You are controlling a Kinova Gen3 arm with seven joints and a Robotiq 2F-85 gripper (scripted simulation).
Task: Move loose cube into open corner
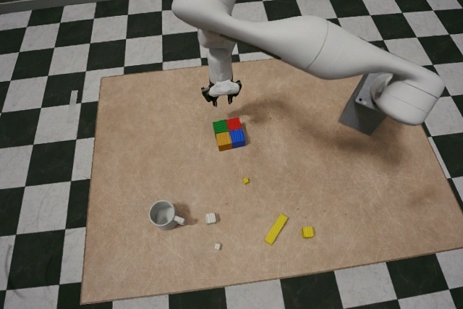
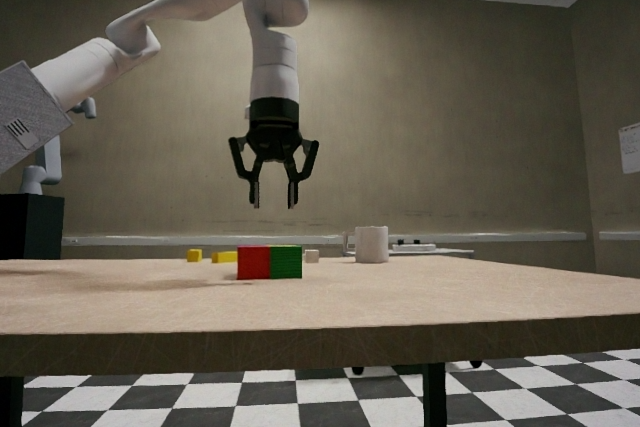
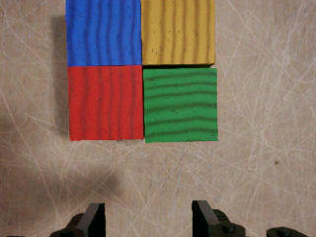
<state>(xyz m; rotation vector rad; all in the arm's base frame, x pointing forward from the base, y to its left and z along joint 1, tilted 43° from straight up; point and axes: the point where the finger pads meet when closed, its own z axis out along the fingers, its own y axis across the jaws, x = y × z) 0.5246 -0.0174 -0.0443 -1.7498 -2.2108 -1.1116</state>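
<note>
Now: hand 6 cm to the right of the green cube and 10 cm above it. The rest, counted from my hand: red cube: 5 cm behind, 5 cm to the left, 10 cm below; blue cube: 6 cm behind, 9 cm to the left, 10 cm below; orange cube: 2 cm behind, 11 cm to the left, 10 cm below.
</note>
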